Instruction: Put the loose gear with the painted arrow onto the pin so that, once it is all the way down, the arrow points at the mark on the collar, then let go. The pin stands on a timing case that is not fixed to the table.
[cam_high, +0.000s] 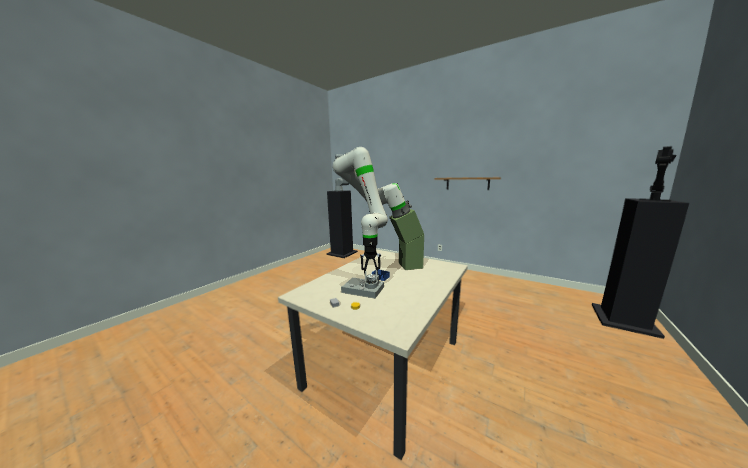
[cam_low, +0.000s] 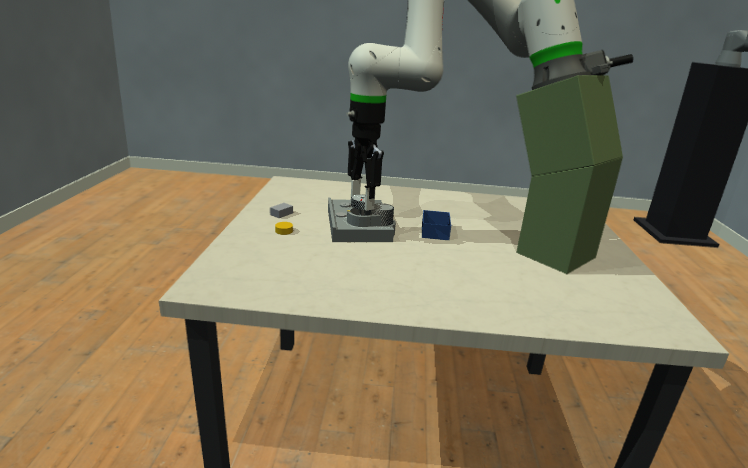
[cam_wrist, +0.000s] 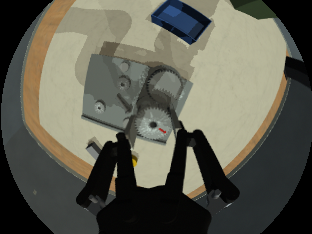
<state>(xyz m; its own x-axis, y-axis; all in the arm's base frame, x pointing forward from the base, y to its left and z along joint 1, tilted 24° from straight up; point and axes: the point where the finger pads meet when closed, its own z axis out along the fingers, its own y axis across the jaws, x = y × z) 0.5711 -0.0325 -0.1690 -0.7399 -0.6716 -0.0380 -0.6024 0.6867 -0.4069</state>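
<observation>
My gripper is now 20 mm above the grey gear. Round my hand: blue bin: 220 mm behind, 100 mm below, 60 mm to the right; then yellow disc: 220 mm ahead, 110 mm below, 30 mm to the left; then thin pin: 70 mm below, 60 mm to the right, 30 mm ahead.
</observation>
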